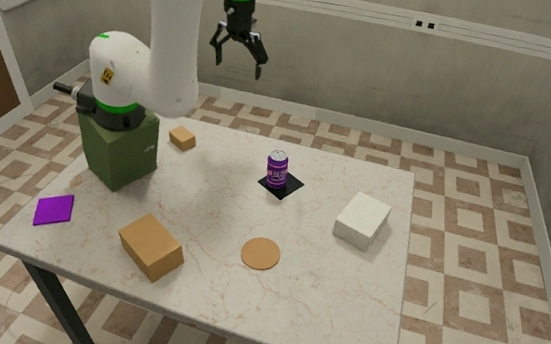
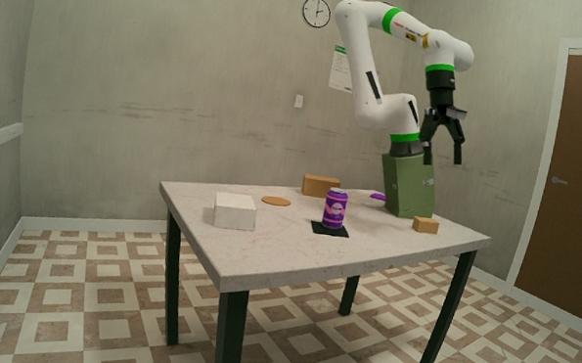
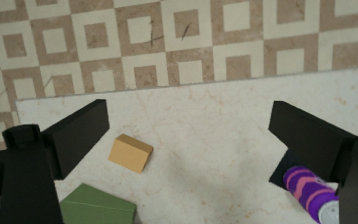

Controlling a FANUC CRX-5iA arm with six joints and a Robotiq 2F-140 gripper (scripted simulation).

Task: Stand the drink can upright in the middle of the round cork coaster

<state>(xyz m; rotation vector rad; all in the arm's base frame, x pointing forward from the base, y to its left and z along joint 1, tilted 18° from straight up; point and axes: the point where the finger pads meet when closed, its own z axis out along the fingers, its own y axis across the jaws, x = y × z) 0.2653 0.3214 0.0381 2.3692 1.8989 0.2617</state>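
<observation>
Now: hand 24 cm to the left of the drink can, 21 cm above it and 18 cm short of it. Also, from my hand: round cork coaster: 52 cm to the right, 27 cm below, 19 cm ahead; black square coaster: 27 cm below, 23 cm to the right, 20 cm ahead; small tan block: 25 cm below, 18 cm behind, 10 cm to the right.
</observation>
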